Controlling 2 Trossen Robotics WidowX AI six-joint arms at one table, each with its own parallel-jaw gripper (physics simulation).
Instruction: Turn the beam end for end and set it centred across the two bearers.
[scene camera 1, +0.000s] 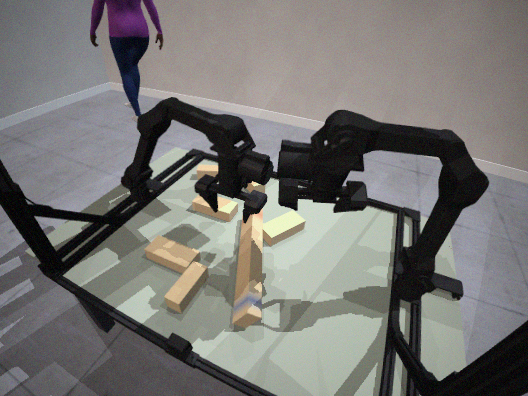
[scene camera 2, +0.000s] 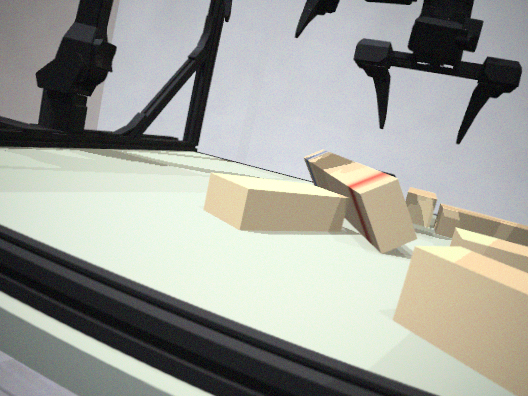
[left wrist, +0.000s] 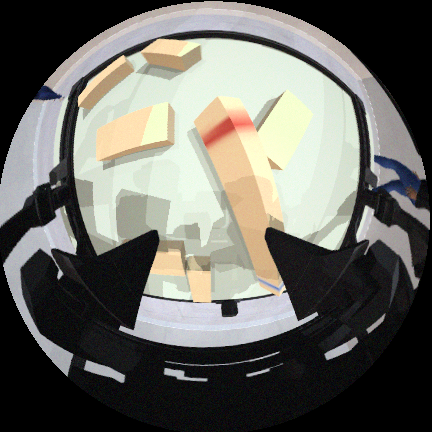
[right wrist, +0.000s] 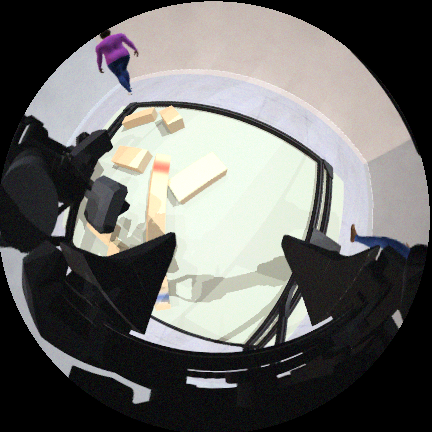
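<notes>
The long wooden beam lies rolled on a long edge, its blue-banded end near and red-banded end far in scene camera 1. A block is close beside the red end; another block lies across from it. I cannot tell which blocks are the bearers. My left gripper is open and empty above the table by the red end. My right gripper is open and empty, higher, right of the beam in scene camera 1.
Two blocks meet at an angle left of the beam in scene camera 1. Two more blocks lie at the far side. A black frame rail edges the table. A person is beyond it.
</notes>
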